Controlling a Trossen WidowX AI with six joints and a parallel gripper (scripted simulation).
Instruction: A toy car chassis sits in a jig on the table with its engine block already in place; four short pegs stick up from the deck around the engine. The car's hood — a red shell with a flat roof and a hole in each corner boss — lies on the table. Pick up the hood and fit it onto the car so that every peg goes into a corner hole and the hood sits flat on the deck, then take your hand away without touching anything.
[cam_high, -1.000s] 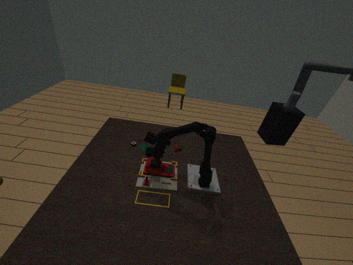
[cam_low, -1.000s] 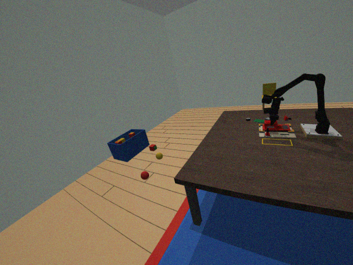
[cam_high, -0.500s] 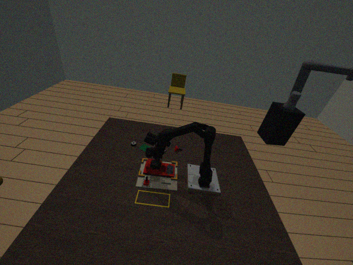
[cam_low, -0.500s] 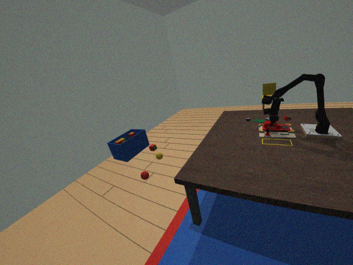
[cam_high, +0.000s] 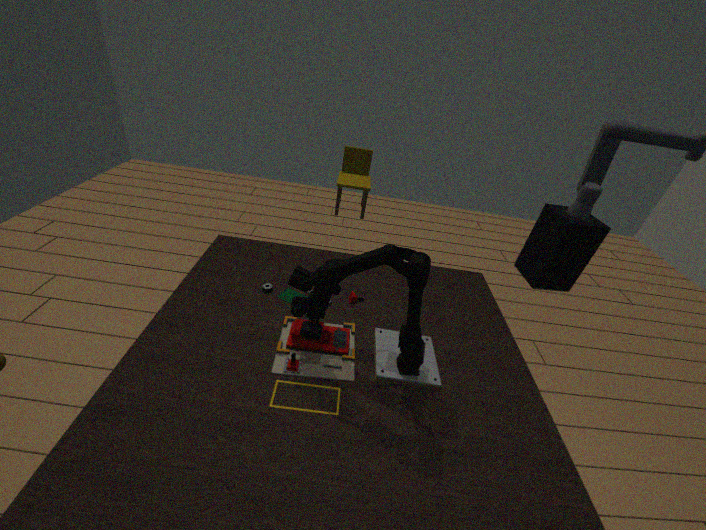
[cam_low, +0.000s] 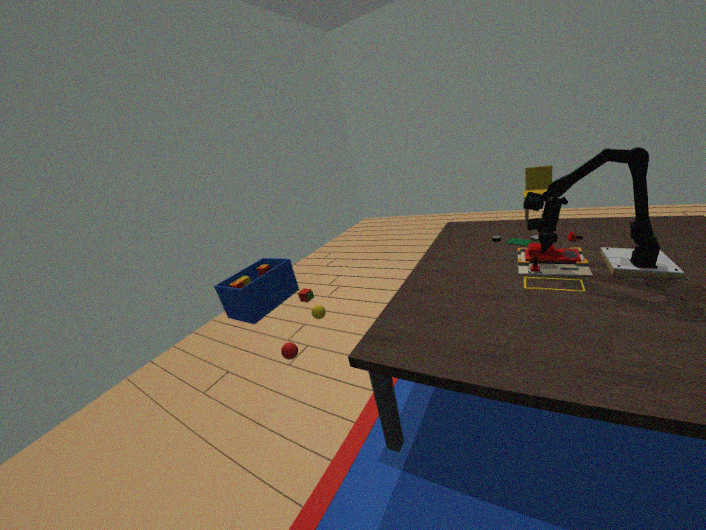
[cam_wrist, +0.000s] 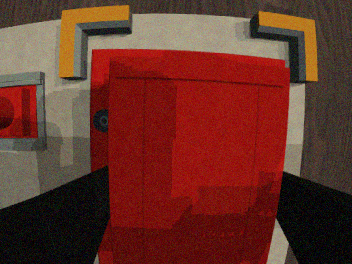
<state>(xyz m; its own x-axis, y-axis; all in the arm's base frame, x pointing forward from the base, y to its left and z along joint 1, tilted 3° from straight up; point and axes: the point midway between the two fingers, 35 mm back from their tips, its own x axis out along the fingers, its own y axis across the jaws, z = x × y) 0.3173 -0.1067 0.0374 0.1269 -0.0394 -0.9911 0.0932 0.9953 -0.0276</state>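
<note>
My gripper tip is 1 cm below the red hood. From my gripper tip the other things lie so: grey piece 3 cm behind, 22 cm to the right, 3 cm below; then green plate 7 cm ahead, 21 cm to the right, 4 cm below; then grey jig plate 3 cm behind, 2 cm to the left, 3 cm below.
</note>
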